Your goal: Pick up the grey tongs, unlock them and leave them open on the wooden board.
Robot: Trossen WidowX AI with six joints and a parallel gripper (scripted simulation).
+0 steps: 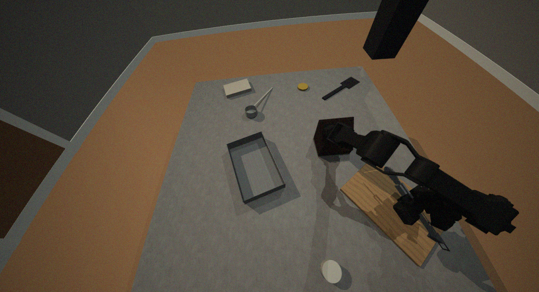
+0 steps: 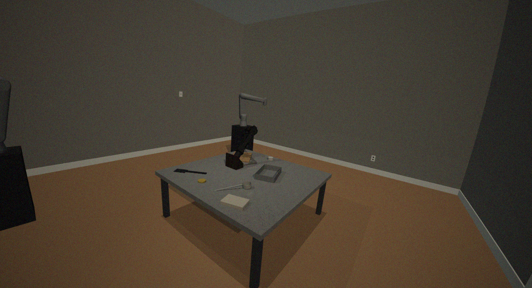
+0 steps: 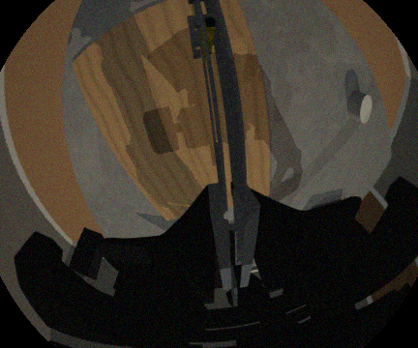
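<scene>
Now: the wooden board 11 cm below my gripper tip and 4 cm behind it. Also, from my gripper tip: black spatula (75 cm to the right, 11 cm below, 5 cm behind); then dark roasting tin (54 cm ahead, 22 cm to the right, 9 cm below); then white disc (27 cm ahead, 20 cm to the left, 10 cm below).
</scene>
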